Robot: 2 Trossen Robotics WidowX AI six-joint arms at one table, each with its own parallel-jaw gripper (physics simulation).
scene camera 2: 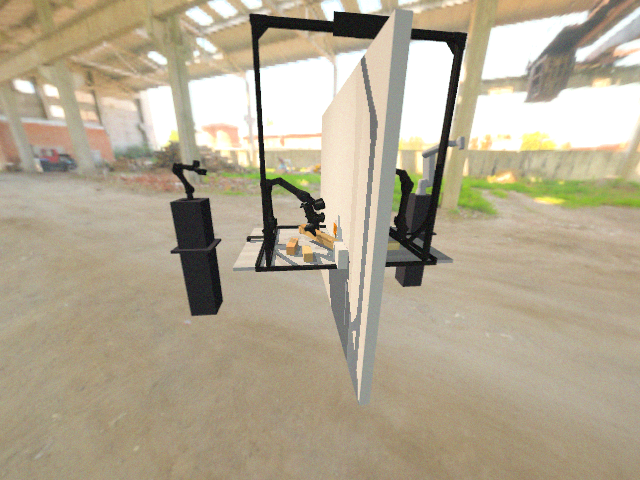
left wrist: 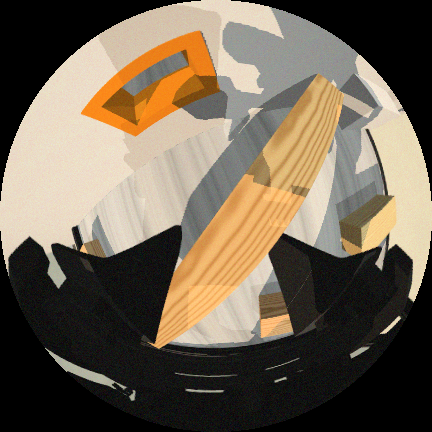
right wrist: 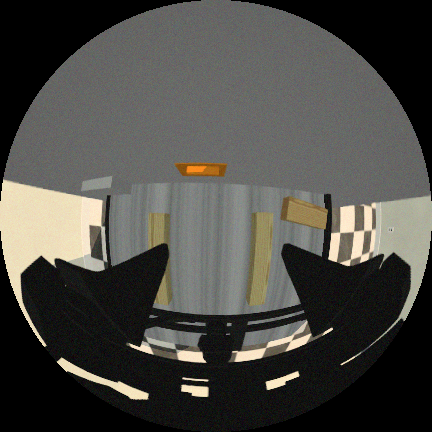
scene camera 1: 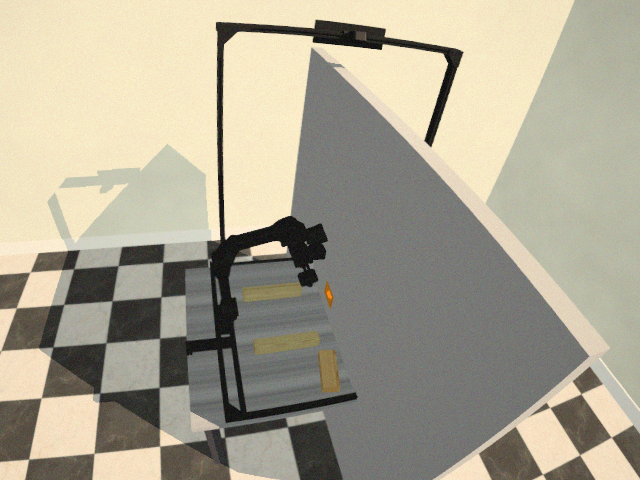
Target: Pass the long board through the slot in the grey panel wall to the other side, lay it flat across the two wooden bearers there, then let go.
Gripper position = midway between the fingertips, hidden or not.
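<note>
Orange-framed slot (left wrist: 111, 104). Grey panel wall (scene camera 1: 451, 333), (scene camera 2: 361, 127), (left wrist: 72, 161), (right wrist: 281, 110). My left gripper (left wrist: 224, 232). My right gripper (scene camera 1: 307, 277), (right wrist: 227, 250): open, holding nothing.
</note>
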